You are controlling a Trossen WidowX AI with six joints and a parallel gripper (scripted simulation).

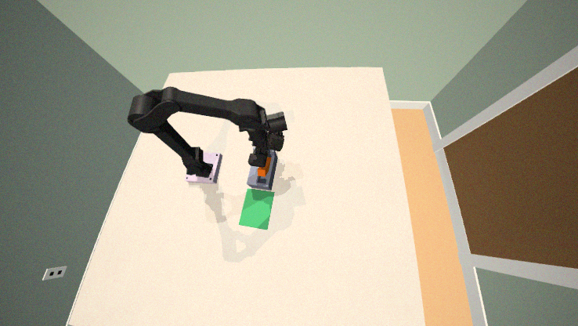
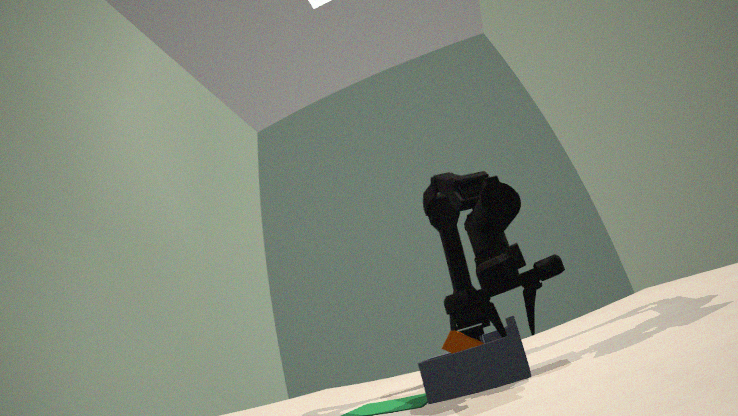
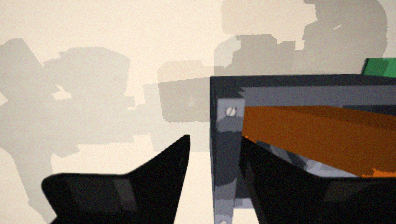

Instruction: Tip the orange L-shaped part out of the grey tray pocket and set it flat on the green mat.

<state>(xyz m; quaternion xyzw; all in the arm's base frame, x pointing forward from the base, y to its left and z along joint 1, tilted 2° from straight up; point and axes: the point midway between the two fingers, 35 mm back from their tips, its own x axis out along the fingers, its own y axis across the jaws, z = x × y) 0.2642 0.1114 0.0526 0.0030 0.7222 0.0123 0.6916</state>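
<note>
My gripper tip is now 5 cm to the left of the orange L-shaped part and 1 cm above it. From my gripper tip the other things lie so: green mat: 23 cm to the right, 7 cm below.
</note>
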